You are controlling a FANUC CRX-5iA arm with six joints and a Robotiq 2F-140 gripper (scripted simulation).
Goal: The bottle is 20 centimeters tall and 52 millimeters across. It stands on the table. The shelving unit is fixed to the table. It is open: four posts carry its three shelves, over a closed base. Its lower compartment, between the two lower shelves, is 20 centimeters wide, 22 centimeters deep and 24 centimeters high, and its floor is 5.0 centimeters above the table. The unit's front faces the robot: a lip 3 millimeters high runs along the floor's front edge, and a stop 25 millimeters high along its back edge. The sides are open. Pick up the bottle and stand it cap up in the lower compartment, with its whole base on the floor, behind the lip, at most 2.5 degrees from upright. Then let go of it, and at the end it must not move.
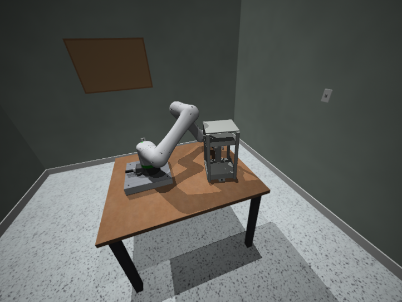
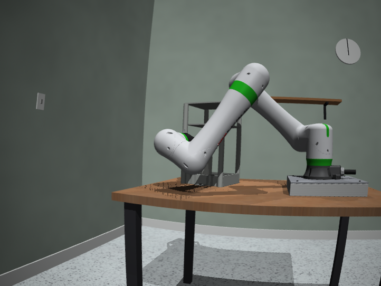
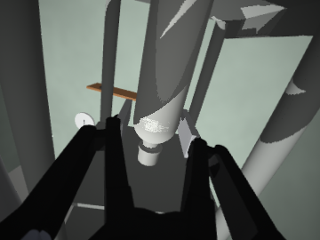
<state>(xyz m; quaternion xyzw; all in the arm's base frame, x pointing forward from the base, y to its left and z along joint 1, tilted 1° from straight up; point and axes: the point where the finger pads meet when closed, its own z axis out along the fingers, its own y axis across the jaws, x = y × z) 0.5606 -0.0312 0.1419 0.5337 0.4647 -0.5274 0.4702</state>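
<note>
Right now my hand is 10 mm above the bottle. The rest, counted from my hand: shelving unit (60 mm to the right, 10 mm behind, 10 mm above).
</note>
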